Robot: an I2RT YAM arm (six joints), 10 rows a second.
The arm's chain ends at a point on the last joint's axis. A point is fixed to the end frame.
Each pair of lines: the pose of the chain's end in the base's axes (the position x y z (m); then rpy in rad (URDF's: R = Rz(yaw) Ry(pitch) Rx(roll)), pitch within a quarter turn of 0, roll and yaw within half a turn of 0), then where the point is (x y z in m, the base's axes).
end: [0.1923 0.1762 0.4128 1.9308 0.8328 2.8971]
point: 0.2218 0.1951 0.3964
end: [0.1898 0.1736 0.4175 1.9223 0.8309 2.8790]
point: 0.2195 0.1923 0.4012
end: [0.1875 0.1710 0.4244 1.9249 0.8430 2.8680]
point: 0.2176 0.1892 0.4083
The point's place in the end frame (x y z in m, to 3 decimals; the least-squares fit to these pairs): -0.004 -0.018 0.034
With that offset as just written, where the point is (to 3 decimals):
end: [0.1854 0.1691 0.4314 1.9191 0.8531 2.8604]
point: 0.216 0.187 0.416
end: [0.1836 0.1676 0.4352 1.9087 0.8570 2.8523]
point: 0.214 0.186 0.420
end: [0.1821 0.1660 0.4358 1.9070 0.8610 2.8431]
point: 0.213 0.184 0.420
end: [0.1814 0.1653 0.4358 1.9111 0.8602 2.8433]
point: 0.212 0.183 0.420
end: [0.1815 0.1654 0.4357 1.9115 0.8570 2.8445]
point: 0.212 0.183 0.420
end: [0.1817 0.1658 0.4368 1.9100 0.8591 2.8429]
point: 0.212 0.184 0.421
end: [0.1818 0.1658 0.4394 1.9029 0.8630 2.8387]
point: 0.212 0.184 0.424
